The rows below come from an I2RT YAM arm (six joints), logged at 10 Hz.
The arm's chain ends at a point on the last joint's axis. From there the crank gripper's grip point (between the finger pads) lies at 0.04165 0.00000 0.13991 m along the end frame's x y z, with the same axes.
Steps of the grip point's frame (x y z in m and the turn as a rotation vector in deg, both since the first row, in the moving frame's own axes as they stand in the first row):
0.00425, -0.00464, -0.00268, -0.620, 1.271, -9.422
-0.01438, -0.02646, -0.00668, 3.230, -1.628, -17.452
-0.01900, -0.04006, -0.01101, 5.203, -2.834, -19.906
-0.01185, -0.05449, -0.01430, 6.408, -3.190, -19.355
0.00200, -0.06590, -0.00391, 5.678, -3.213, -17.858
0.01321, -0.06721, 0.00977, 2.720, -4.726, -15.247
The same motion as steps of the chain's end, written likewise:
0.00161, 0.00093, -0.00175, -0.620, 1.271, -9.422
-0.00734, -0.00678, -0.00721, 3.230, -1.628, -17.452
-0.00751, -0.01457, -0.01164, 5.203, -2.834, -19.906
0.00080, -0.02658, -0.01471, 6.408, -3.190, -19.355
0.01391, -0.04064, -0.00467, 5.678, -3.213, -17.858
0.02708, -0.05116, 0.00727, 2.720, -4.726, -15.247

